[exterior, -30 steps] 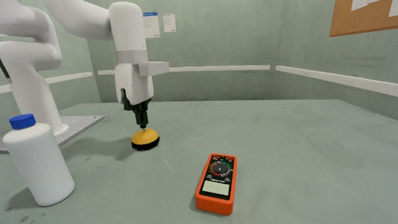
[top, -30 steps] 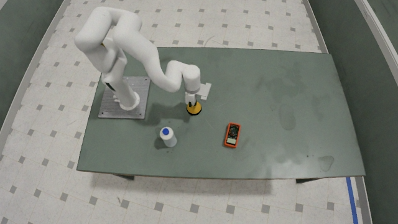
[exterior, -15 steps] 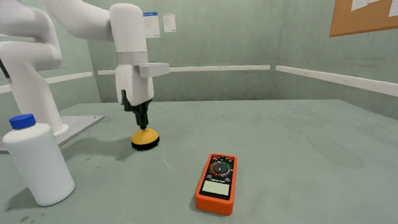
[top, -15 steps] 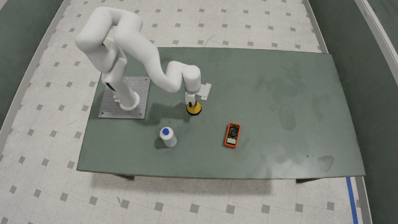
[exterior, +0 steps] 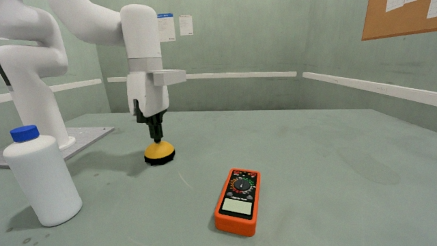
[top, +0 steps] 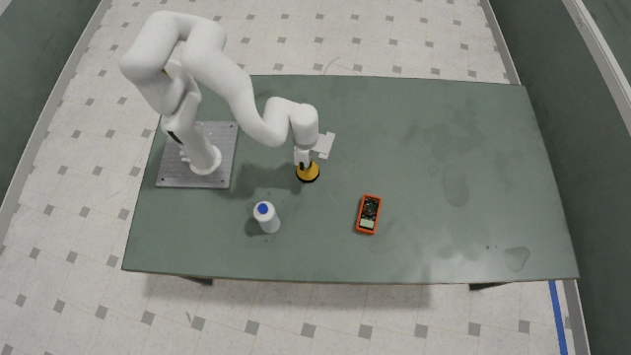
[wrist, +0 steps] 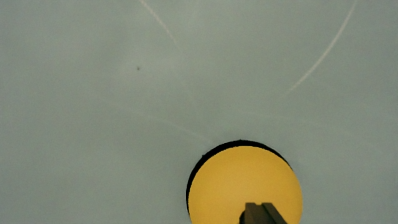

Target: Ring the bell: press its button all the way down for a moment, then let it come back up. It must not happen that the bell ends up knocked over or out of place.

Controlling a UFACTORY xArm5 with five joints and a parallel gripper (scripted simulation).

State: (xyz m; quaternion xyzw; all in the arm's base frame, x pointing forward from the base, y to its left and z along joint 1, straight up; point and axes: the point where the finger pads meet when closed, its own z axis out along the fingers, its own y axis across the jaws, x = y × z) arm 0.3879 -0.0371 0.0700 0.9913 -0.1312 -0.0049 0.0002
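The bell button is 30 mm below my hand. Round my hand: bell (40 mm below); then white bottle (200 mm to the right, 120 mm behind).
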